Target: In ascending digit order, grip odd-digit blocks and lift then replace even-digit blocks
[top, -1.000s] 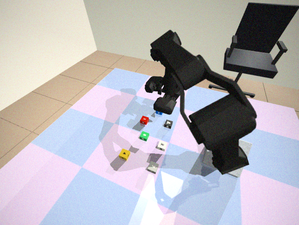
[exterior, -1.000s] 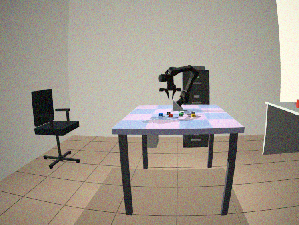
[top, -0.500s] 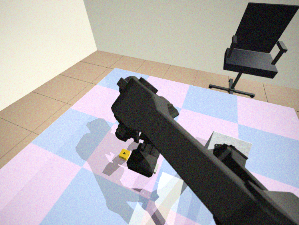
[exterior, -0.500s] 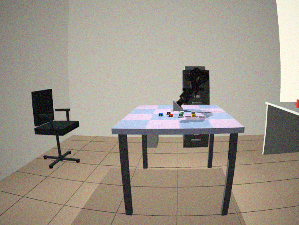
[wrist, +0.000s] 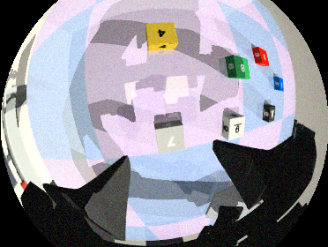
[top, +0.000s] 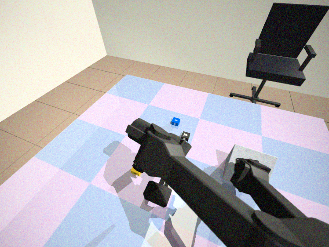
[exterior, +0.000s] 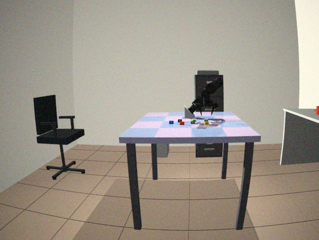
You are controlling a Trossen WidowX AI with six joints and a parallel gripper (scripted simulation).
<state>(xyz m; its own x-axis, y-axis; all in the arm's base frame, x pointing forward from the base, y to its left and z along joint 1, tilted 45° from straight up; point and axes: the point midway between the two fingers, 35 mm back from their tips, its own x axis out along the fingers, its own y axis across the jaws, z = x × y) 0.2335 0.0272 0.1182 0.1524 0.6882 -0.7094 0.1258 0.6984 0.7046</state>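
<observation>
Right now my gripper tip is 40 mm above the grey block. Round my gripper tip: green block 120 mm to the right, 70 mm ahead, 40 mm below; yellow block 120 mm ahead, 40 mm below, 20 mm to the right; white block 100 mm to the right, 40 mm below, 20 mm behind.
</observation>
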